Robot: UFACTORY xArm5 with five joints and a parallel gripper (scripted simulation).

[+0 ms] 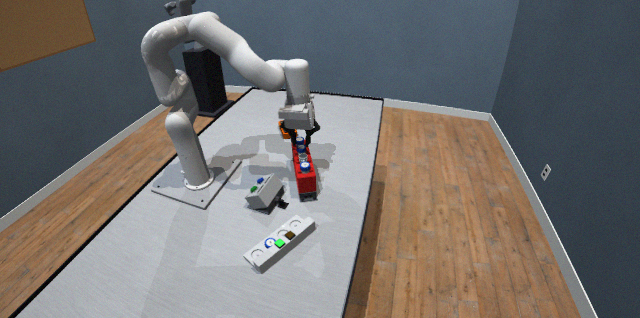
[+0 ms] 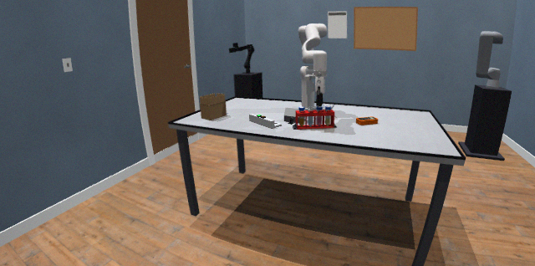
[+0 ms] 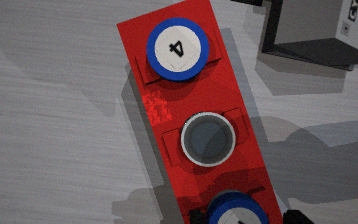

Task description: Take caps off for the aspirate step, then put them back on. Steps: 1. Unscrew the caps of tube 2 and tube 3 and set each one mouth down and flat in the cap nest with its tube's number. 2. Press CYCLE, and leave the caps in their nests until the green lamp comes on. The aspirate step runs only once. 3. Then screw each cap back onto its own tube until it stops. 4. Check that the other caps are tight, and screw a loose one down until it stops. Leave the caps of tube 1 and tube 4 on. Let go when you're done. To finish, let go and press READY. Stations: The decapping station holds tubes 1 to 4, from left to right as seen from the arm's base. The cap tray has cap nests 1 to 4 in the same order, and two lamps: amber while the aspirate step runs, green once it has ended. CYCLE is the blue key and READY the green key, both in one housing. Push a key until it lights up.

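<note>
The blue-rimmed cap is 40 mm below my hand. The rest, counted from my hand: grey key housing: 80 mm behind, 180 mm to the right, 100 mm below; then blue key: 90 mm behind, 160 mm to the right, 80 mm below; then green key: 100 mm behind, 200 mm to the right, 80 mm below.
</note>
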